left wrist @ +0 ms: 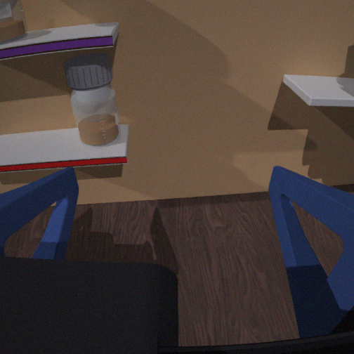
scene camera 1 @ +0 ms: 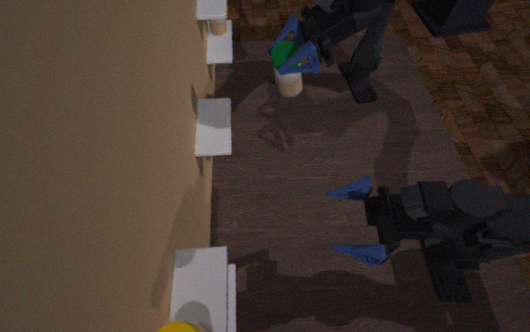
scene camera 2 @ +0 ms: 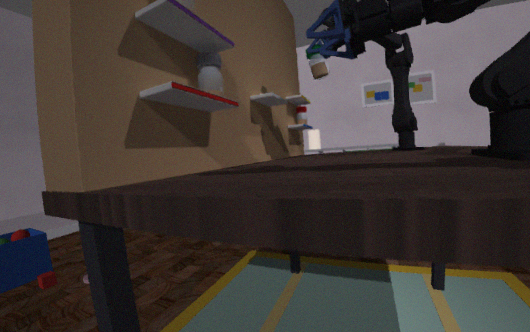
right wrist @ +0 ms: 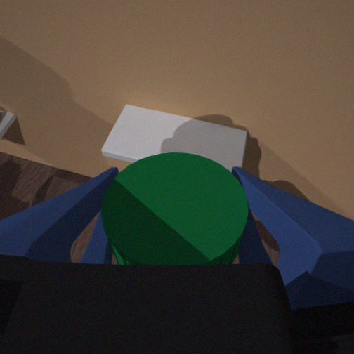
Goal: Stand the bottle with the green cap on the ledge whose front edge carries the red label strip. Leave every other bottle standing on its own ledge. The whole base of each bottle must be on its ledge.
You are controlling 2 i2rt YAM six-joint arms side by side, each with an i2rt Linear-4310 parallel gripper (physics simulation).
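Pixels of known places: left gripper, fingertip midpoint: (scene camera 1: 328, 219) (scene camera 2: 313, 44); right gripper, fingertip midpoint: (scene camera 1: 273, 62) (scene camera 2: 306, 54); left arm's base, link origin: (scene camera 1: 440, 257) (scene camera 2: 513, 155); right arm's base, link origin: (scene camera 1: 357, 82) (scene camera 2: 406, 149).
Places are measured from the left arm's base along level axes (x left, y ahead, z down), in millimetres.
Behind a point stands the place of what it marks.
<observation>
The green-capped bottle (scene camera 1: 290, 85) @[x -269, y 395, z -318 mm] (scene camera 2: 319, 68) @[x -271, y 389, z -302 mm] (right wrist: 175, 200) hangs in the air, slightly tilted, off the wall. My right gripper (scene camera 1: 276, 62) @[x -282, y 431, z -364 mm] (right wrist: 174, 178) is shut on its cap; in scene camera 2 my left fingers partly cover that grip. My left gripper (scene camera 1: 330, 221) @[x 0, y 330, z -263 mm] (left wrist: 173, 177) is open and empty, in front of the wall. The ledge with the red strip (scene camera 2: 160, 91) @[x 257, y 512, z -145 mm] (left wrist: 40, 147) is low on the wall, at the left in the left wrist view. A grey-capped bottle (scene camera 2: 210, 77) @[x 118, y 526, z -204 mm] (left wrist: 97, 112) stands near its end, on the side towards the plain ledge.
The purple-strip ledge (scene camera 1: 202, 280) @[x 107, y 533, z -296 mm] (scene camera 2: 185, 27) @[x 186, y 521, z -284 mm] (left wrist: 60, 45) is above the red one and bears a yellow-capped bottle (scene camera 1: 178, 327) @[x 165, y 529, z -401 mm]. A plain white ledge (scene camera 1: 213, 135) @[x -206, y 563, z -226 mm] (scene camera 2: 269, 99) @[x -204, y 552, z -214 mm] (right wrist: 135, 132) is mid-wall. Farther along, a red-capped bottle (scene camera 2: 301, 115) @[x -652, y 596, z -212 mm] stands on the blue-strip ledge (scene camera 2: 299, 127) @[x -579, y 586, z -144 mm], under another ledge (scene camera 2: 298, 100) @[x -608, y 591, z -283 mm].
</observation>
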